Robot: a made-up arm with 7 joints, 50 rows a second.
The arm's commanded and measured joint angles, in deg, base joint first. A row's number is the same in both.
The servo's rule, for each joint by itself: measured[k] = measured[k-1] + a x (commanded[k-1-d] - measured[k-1]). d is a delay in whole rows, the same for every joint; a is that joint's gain. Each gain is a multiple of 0.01, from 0.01 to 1. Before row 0 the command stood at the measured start. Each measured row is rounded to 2 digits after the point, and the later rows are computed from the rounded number. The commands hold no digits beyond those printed.
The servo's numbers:
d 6
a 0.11 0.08 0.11 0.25 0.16 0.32 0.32
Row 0, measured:
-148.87, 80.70, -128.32, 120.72, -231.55, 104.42, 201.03
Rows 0 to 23, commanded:
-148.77, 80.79, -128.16, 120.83, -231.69, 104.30, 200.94
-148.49, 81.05, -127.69, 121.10, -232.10, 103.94, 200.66
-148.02, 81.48, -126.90, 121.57, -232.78, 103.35, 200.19
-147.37, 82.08, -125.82, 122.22, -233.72, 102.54, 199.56
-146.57, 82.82, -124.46, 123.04, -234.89, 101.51, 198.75
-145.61, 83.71, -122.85, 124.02, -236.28, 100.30, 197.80
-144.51, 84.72, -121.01, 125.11, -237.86, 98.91, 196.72
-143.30, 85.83, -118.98, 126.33, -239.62, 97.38, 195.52
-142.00, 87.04, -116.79, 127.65, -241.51, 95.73, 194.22
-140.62, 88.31, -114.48, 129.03, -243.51, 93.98, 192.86
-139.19, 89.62, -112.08, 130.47, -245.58, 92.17, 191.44
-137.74, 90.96, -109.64, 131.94, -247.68, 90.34, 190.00
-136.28, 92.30, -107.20, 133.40, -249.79, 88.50, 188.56
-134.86, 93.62, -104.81, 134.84, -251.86, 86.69, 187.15
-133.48, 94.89, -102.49, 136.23, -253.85, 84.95, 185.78
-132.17, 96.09, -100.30, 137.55, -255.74, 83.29, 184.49
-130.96, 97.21, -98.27, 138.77, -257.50, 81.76, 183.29
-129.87, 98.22, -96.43, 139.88, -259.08, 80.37, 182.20
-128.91, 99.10, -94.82, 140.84, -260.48, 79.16, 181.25
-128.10, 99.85, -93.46, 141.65, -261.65, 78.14, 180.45
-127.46, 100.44, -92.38, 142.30, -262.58, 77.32, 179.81
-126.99, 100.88, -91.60, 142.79, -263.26, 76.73, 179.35
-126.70, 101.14, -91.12, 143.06, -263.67, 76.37, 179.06
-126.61, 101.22, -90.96, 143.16, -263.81, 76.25, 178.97
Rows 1 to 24, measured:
-148.87, 80.70, -128.32, 120.72, -231.55, 104.42, 201.03
-148.87, 80.70, -128.32, 120.72, -231.55, 104.42, 201.03
-148.87, 80.70, -128.32, 120.72, -231.55, 104.42, 201.03
-148.87, 80.70, -128.32, 120.72, -231.55, 104.42, 201.03
-148.87, 80.70, -128.32, 120.72, -231.55, 104.42, 201.03
-148.87, 80.70, -128.32, 120.72, -231.55, 104.42, 201.03
-148.86, 80.71, -128.30, 120.75, -231.57, 104.38, 201.00
-148.82, 80.74, -128.23, 120.84, -231.65, 104.24, 200.89
-148.73, 80.80, -128.08, 121.02, -231.83, 103.96, 200.67
-148.58, 80.90, -127.83, 121.32, -232.13, 103.51, 200.31
-148.36, 81.05, -127.46, 121.75, -232.57, 102.87, 199.81
-148.06, 81.26, -126.95, 122.32, -233.16, 102.05, 199.17
-147.67, 81.54, -126.30, 123.02, -233.91, 101.05, 198.39
-147.19, 81.88, -125.49, 123.85, -234.82, 99.88, 197.47
-146.62, 82.29, -124.53, 124.80, -235.89, 98.55, 196.43
-145.96, 82.77, -123.42, 125.86, -237.11, 97.09, 195.29
-145.22, 83.32, -122.17, 127.01, -238.47, 95.52, 194.06
-144.40, 83.93, -120.79, 128.24, -239.94, 93.86, 192.76
-143.51, 84.60, -119.30, 129.53, -241.52, 92.14, 191.42
-142.56, 85.32, -117.71, 130.86, -243.17, 90.40, 190.05
-141.56, 86.09, -116.04, 132.20, -244.88, 88.66, 188.68
-140.53, 86.89, -114.31, 133.54, -246.62, 86.94, 187.34
-139.48, 87.72, -112.55, 134.85, -248.36, 85.28, 186.04
-138.42, 88.56, -110.78, 136.11, -250.08, 83.71, 184.81

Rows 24 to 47, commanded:
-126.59, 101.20, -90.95, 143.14, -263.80, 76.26, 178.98
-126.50, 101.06, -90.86, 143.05, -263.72, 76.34, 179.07
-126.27, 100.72, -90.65, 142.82, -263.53, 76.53, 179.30
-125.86, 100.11, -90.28, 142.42, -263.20, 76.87, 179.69
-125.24, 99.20, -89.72, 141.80, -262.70, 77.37, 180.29
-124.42, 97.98, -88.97, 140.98, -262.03, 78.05, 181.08
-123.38, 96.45, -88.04, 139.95, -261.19, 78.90, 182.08
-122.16, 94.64, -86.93, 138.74, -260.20, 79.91, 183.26
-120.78, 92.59, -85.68, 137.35, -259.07, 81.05, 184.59
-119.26, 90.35, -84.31, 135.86, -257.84, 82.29, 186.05
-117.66, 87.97, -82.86, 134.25, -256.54, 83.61, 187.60
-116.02, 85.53, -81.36, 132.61, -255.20, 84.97, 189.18
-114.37, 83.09, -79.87, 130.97, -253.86, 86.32, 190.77
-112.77, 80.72, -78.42, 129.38, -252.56, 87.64, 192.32
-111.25, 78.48, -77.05, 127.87, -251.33, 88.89, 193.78
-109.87, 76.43, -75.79, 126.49, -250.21, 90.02, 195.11
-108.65, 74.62, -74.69, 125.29, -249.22, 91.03, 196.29
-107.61, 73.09, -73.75, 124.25, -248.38, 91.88, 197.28
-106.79, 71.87, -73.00, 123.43, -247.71, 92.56, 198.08
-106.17, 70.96, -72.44, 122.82, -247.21, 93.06, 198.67
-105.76, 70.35, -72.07, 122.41, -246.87, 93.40, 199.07
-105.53, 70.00, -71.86, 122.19, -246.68, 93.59, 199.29
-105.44, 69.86, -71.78, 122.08, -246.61, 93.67, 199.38
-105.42, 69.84, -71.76, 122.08, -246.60, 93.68, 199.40
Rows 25 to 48, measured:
-137.37, 89.40, -109.02, 137.29, -251.74, 82.25, 183.67
-136.35, 90.24, -107.31, 138.38, -253.33, 80.93, 182.64
-135.37, 91.06, -105.67, 139.36, -254.81, 79.77, 181.73
-134.45, 91.85, -104.12, 140.22, -256.16, 78.80, 180.97
-133.60, 92.59, -102.69, 140.93, -257.36, 78.02, 180.36
-132.83, 93.28, -101.40, 141.49, -258.39, 77.45, 179.92
-132.14, 93.91, -100.25, 141.90, -259.26, 77.07, 179.62
-131.52, 94.48, -99.22, 142.19, -259.97, 76.84, 179.44
-130.94, 94.98, -98.28, 142.35, -260.54, 76.74, 179.40
-130.38, 95.39, -97.40, 142.37, -260.97, 76.78, 179.49
-129.81, 95.69, -96.56, 142.23, -261.25, 76.97, 179.75
-129.22, 95.87, -95.73, 141.92, -261.37, 77.32, 180.18
-128.58, 95.92, -94.88, 141.43, -261.34, 77.83, 180.79
-127.87, 95.82, -94.01, 140.76, -261.16, 78.50, 181.58
-127.09, 95.56, -93.09, 139.91, -260.83, 79.32, 182.54
-126.23, 95.14, -92.12, 138.90, -260.35, 80.27, 183.66
-125.29, 94.57, -91.10, 137.74, -259.74, 81.34, 184.92
-124.27, 93.85, -90.03, 136.46, -259.01, 82.50, 186.28
-123.18, 92.99, -88.91, 135.09, -258.19, 83.72, 187.72
-122.03, 92.01, -87.76, 133.66, -257.29, 84.97, 189.19
-120.84, 90.93, -86.58, 132.21, -256.34, 86.22, 190.66
-119.63, 89.77, -85.39, 130.78, -255.36, 87.44, 192.08
-118.42, 88.56, -84.21, 129.41, -254.38, 88.59, 193.43
-117.23, 87.32, -83.06, 128.12, -253.42, 89.64, 194.66

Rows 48 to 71, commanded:
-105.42, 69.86, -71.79, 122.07, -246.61, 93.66, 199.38
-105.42, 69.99, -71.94, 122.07, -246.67, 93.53, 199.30
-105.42, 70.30, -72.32, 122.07, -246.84, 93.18, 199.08
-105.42, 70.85, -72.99, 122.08, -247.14, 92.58, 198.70
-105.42, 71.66, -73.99, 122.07, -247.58, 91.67, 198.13
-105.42, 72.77, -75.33, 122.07, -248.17, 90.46, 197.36
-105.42, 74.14, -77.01, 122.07, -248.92, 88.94, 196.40
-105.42, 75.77, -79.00, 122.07, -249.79, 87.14, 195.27
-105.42, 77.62, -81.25, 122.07, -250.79, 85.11, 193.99
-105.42, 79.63, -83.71, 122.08, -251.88, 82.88, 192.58
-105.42, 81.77, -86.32, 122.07, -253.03, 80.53, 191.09
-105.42, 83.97, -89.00, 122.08, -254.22, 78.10, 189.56
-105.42, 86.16, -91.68, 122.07, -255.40, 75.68, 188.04
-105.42, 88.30, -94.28, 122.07, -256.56, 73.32, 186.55
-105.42, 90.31, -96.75, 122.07, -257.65, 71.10, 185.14
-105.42, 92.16, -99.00, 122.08, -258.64, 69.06, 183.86
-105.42, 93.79, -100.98, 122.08, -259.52, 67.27, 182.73
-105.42, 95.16, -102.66, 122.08, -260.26, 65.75, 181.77
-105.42, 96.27, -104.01, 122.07, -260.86, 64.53, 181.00
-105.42, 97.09, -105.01, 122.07, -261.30, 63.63, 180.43
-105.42, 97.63, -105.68, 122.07, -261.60, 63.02, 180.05
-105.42, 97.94, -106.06, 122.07, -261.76, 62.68, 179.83
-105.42, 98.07, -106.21, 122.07, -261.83, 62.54, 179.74
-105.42, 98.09, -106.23, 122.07, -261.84, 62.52, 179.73
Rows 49 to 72, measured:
-116.08, 86.08, -81.95, 126.95, -252.51, 90.57, 195.75
-114.99, 84.87, -80.90, 125.92, -251.66, 91.37, 196.68
-113.97, 83.71, -79.93, 125.04, -250.89, 92.02, 197.44
-113.04, 82.61, -79.04, 124.33, -250.22, 92.52, 198.03
-112.20, 81.59, -78.24, 123.77, -249.64, 92.89, 198.46
-111.45, 80.65, -77.53, 123.35, -249.15, 93.14, 198.76
-110.79, 79.79, -76.90, 123.03, -248.74, 93.31, 198.96
-110.20, 79.01, -76.35, 122.79, -248.41, 93.38, 199.07
-109.67, 78.31, -75.91, 122.61, -248.16, 93.32, 199.07
-109.20, 77.71, -75.59, 122.48, -248.00, 93.08, 198.95
-108.78, 77.23, -75.41, 122.38, -247.93, 92.63, 198.69
-108.41, 76.87, -75.40, 122.30, -247.97, 91.94, 198.26
-108.08, 76.65, -75.58, 122.24, -248.12, 90.98, 197.66
-107.79, 76.58, -75.96, 122.20, -248.39, 89.75, 196.90
-107.53, 76.66, -76.54, 122.17, -248.77, 88.27, 195.97
-107.30, 76.90, -77.33, 122.15, -249.27, 86.55, 194.89
-107.09, 77.29, -78.32, 122.13, -249.87, 84.62, 193.67
-106.91, 77.82, -79.49, 122.12, -250.57, 82.53, 192.35
-106.75, 78.49, -80.83, 122.11, -251.34, 80.34, 190.97
-106.60, 79.27, -82.31, 122.10, -252.18, 78.09, 189.56
-106.47, 80.15, -83.90, 122.09, -253.06, 75.85, 188.15
-106.35, 81.11, -85.56, 122.09, -253.95, 73.68, 186.78
-106.25, 82.12, -87.26, 122.09, -254.84, 71.63, 185.48
-106.16, 83.16, -88.95, 122.09, -255.71, 69.75, 184.29

